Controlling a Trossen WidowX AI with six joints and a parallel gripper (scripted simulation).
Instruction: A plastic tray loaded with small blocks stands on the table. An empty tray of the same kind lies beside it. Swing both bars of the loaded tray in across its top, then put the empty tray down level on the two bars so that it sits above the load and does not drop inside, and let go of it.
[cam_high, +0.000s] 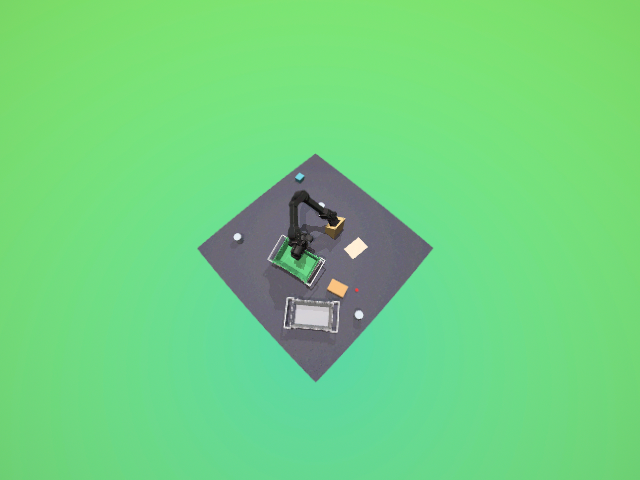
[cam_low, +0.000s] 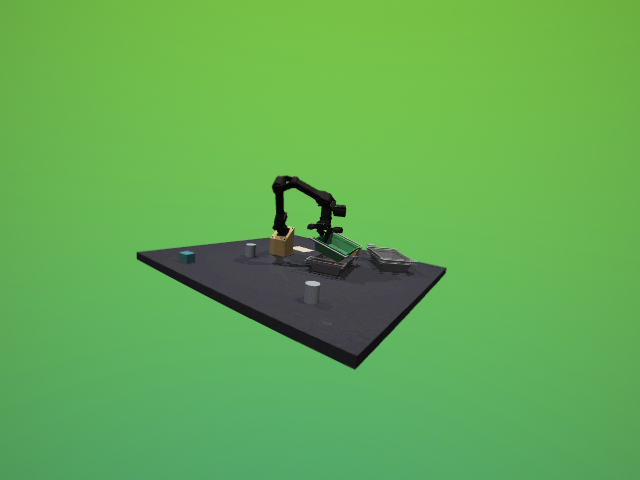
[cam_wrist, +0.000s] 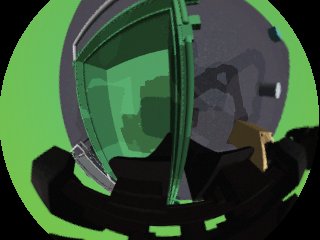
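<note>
My gripper tip is 80 mm short of the green tray, 10 mm to the right of it and 10 mm below it. Round my gripper tip: cream tile (280 mm behind, 270 mm to the left, 120 mm below); then teal cube (530 mm behind, 440 mm to the right, 100 mm below).
</note>
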